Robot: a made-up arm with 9 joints. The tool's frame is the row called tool.
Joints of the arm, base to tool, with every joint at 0 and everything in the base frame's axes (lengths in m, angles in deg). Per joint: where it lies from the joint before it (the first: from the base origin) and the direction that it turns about. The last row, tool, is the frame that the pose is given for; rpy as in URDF.
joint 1: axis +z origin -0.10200 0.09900 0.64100
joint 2: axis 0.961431 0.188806 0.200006 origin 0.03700 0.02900 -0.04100
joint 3: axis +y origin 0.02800 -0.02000 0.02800
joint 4: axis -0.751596 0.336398 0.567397 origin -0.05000 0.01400 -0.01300
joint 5: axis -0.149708 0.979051 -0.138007 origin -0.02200 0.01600 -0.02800
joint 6: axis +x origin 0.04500 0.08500 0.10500
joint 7: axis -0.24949 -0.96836 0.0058 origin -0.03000 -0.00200 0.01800
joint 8: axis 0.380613 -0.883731 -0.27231 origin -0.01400 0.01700 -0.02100
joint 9: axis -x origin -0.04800 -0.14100 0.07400
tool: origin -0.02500 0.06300 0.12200 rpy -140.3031 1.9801 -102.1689
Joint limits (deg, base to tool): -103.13..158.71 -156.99..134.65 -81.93..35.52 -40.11..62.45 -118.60..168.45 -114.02..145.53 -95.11..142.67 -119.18..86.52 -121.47..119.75
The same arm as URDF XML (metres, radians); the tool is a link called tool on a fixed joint. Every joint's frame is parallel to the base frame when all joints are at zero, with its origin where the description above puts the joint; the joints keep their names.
<robot name="arm">
<joint name="tool_joint" type="fixed"><parent link="link9"/><child link="tool"/><origin xyz="-0.0250 0.0630 0.1220" rpy="-2.4488 0.0346 -1.7832"/></joint>
<joint name="joint 9" type="revolute"><parent link="link8"/><child link="link9"/><origin xyz="-0.0480 -0.1410 0.0740" rpy="0.0000 0.0000 0.0000"/><axis xyz="-1 0 0"/><limit lower="-2.1201" upper="2.0900"/></joint>
<joint name="joint 8" type="revolute"><parent link="link7"/><child link="link8"/><origin xyz="-0.0140 0.0170 -0.0210" rpy="0.0000 0.0000 0.0000"/><axis xyz="0.380613 -0.883731 -0.27231"/><limit lower="-2.0801" upper="1.5101"/></joint>
<joint name="joint 7" type="revolute"><parent link="link6"/><child link="link7"/><origin xyz="-0.0300 -0.0020 0.0180" rpy="0.0000 0.0000 0.0000"/><axis xyz="-0.24949 -0.96836 0.0058"/><limit lower="-1.6600" upper="2.4901"/></joint>
<joint name="joint 6" type="revolute"><parent link="link5"/><child link="link6"/><origin xyz="0.0450 0.0850 0.1050" rpy="0.0000 0.0000 0.0000"/><axis xyz="1 0 0"/><limit lower="-1.9900" upper="2.5400"/></joint>
<joint name="joint 5" type="revolute"><parent link="link4"/><child link="link5"/><origin xyz="-0.0220 0.0160 -0.0280" rpy="0.0000 0.0000 0.0000"/><axis xyz="-0.149693 0.979056 -0.137994"/><limit lower="-2.0700" upper="2.9400"/></joint>
<joint name="joint 4" type="revolute"><parent link="link3"/><child link="link4"/><origin xyz="-0.0500 0.0140 -0.0130" rpy="0.0000 0.0000 0.0000"/><axis xyz="-0.751596 0.336398 0.567397"/><limit lower="-0.7001" upper="1.0900"/></joint>
<joint name="joint 3" type="revolute"><parent link="link2"/><child link="link3"/><origin xyz="0.0280 -0.0200 0.0280" rpy="0.0000 0.0000 0.0000"/><axis xyz="0 1 0"/><limit lower="-1.4299" upper="0.6199"/></joint>
<joint name="joint 2" type="revolute"><parent link="link1"/><child link="link2"/><origin xyz="0.0370 0.0290 -0.0410" rpy="0.0000 0.0000 0.0000"/><axis xyz="0.961431 0.188806 0.200006"/><limit lower="-2.7400" upper="2.3501"/></joint>
<joint name="joint 1" type="revolute"><parent link="base_link"/><child link="link1"/><origin xyz="-0.1020 0.0990 0.6410" rpy="0.0000 0.0000 0.0000"/><axis xyz="0 0 1"/><limit lower="-1.8000" upper="2.7700"/></joint>
<link name="base_link"/>
<link name="link1"/>
<link name="link2"/>
<link name="link3"/>
<link name="link4"/>
<link name="link5"/>
<link name="link6"/>
<link name="link7"/>
<link name="link8"/>
<link name="link9"/>
<link name="tool"/>
</robot>

